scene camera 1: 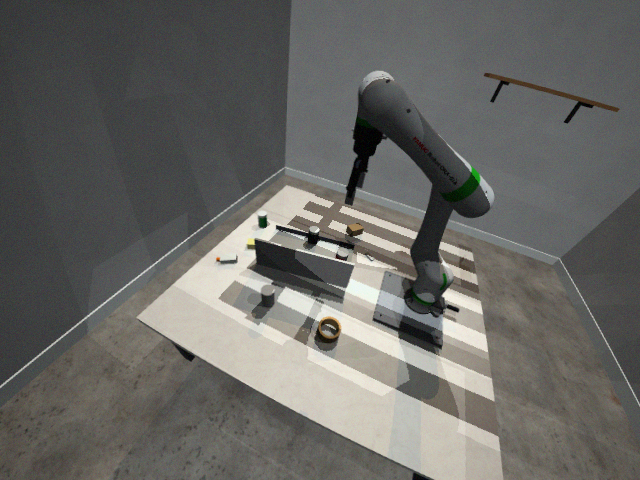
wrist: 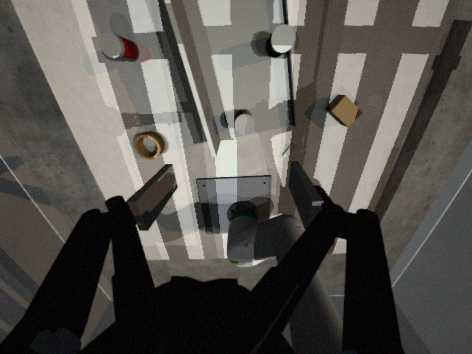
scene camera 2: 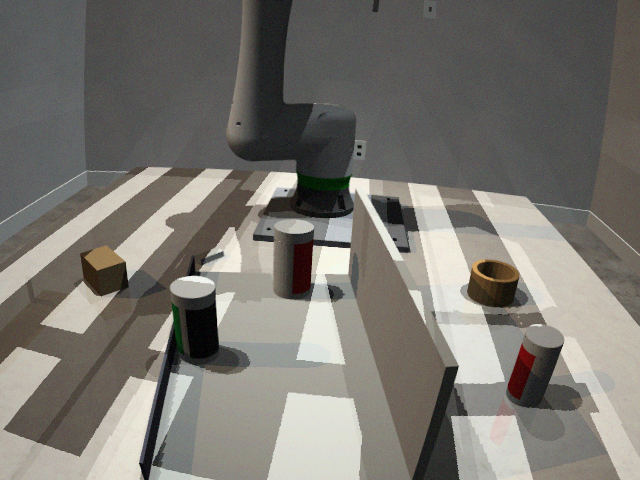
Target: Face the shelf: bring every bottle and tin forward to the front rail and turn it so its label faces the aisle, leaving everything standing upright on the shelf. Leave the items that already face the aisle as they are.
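A black and green tin with a white lid stands upright at the front rail; green shows on its rail side. A white bottle with a red label stands on the shelf, back from the rail, red turned towards the back panel. Another red and white can stands behind the panel. A green tin stands beyond the shelf's far end. My gripper is open, empty, high above the table.
A brown block and a small grey piece lie before the rail. A wooden ring lies behind the panel. A yellow block and an orange-tipped white item lie near the far end.
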